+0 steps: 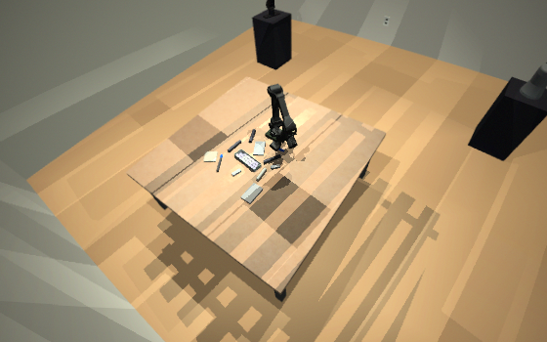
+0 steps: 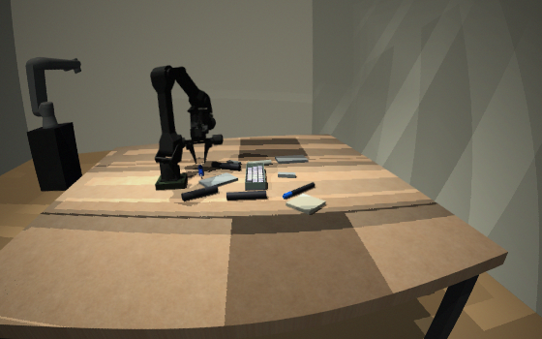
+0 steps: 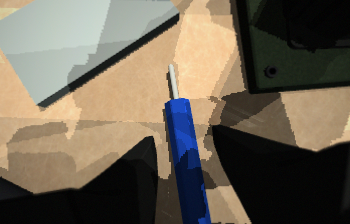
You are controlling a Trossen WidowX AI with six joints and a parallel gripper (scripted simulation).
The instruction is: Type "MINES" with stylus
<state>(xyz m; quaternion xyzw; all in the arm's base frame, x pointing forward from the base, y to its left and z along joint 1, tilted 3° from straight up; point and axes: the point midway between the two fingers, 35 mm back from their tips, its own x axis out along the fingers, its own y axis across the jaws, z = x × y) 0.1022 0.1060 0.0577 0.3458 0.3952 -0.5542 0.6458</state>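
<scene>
The blue stylus lies 1 cm to the right of my gripper tip and 3 cm below it. Round my gripper tip: blue pen: 31 cm ahead, 23 cm to the right, 3 cm below; grey slab: 7 cm ahead, 9 cm to the right, 4 cm below; white cylinder: 23 cm ahead, 7 cm to the left, 3 cm below.
</scene>
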